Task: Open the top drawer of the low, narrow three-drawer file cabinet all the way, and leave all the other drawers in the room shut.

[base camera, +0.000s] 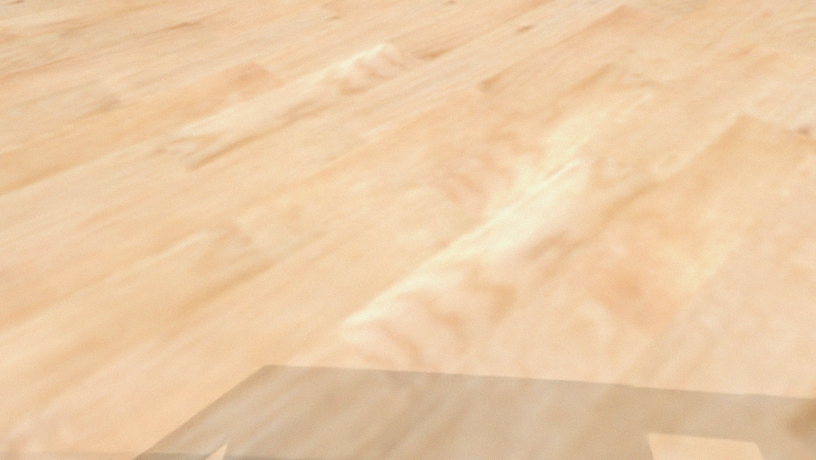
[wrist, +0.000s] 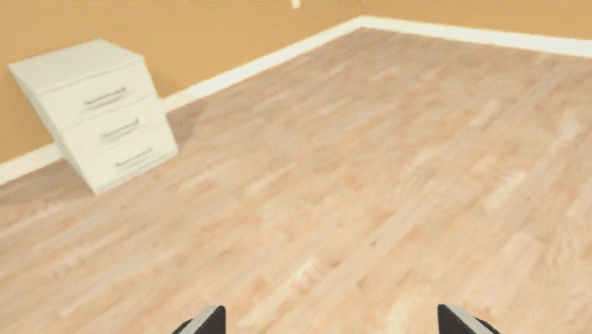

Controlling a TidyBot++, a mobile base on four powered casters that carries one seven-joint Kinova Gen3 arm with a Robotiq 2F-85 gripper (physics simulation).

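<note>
A low white file cabinet with three drawers stands against the wall at the left of the wrist view. Its top drawer has a grey bar handle and looks shut. The middle drawer and bottom drawer below it also look shut, each with a similar handle. My gripper is open, its two fingertips wide apart at the bottom edge of the wrist view, with no thing between them. The cabinet is well beyond it, to the left. The cabinet does not show in the base camera view.
Light wood floor spreads out before me, with a shadow on it at the bottom of the base camera view. An orange-tan wall with a white baseboard runs behind the cabinet to a room corner at the back.
</note>
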